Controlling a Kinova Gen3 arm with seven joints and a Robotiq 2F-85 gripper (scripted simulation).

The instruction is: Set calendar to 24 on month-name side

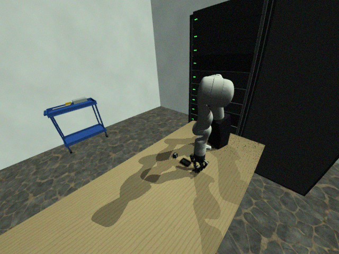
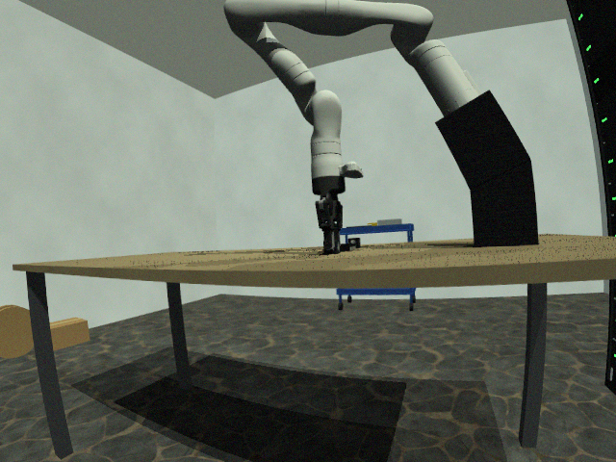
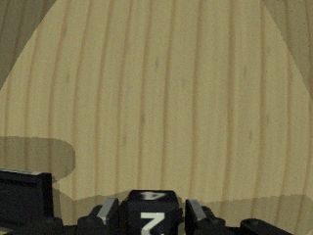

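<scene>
The black date cube lies 1 cm below my hand. From my hand the other things lie so: black tray (2 cm behind, 11 cm to the right, 2 cm below); black cube (3 cm behind, 21 cm to the right, 1 cm below).
</scene>
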